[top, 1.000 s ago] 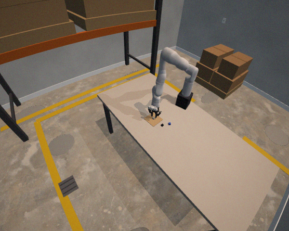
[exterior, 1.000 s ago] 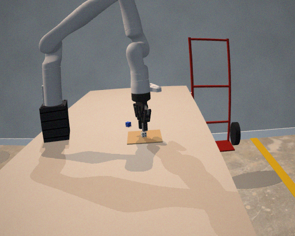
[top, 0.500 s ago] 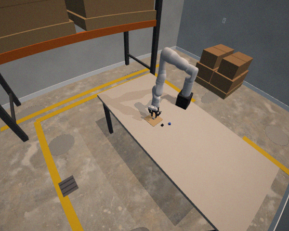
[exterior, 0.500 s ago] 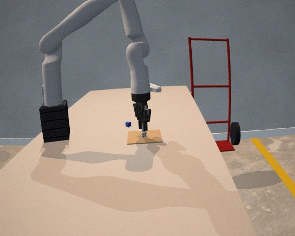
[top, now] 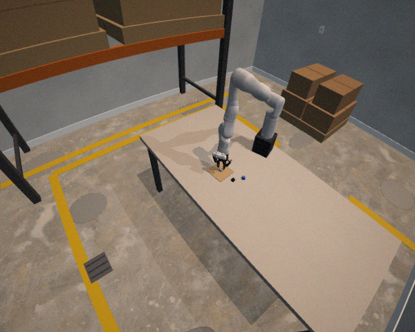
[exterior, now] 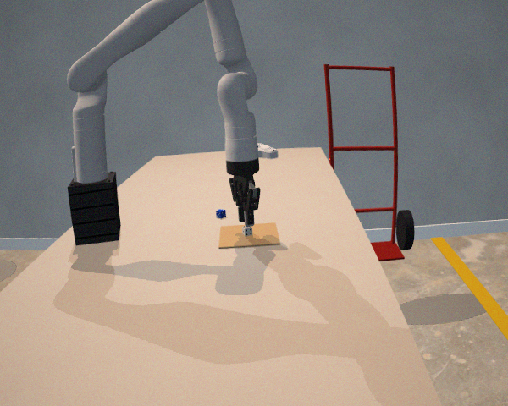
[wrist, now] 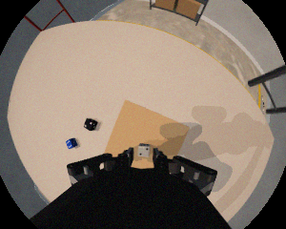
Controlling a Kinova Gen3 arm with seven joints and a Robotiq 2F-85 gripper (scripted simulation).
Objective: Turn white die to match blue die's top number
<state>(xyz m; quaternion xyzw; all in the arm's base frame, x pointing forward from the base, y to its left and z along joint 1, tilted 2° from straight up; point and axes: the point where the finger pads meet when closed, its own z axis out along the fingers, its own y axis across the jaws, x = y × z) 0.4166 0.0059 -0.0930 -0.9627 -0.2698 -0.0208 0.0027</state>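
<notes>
The white die lies 4 cm below my hand. Round my hand: tan mat (5 cm below); then blue die (14 cm to the left, 9 cm behind, 4 cm below); then black die (12 cm to the left, 4 cm below, 2 cm behind).
</notes>
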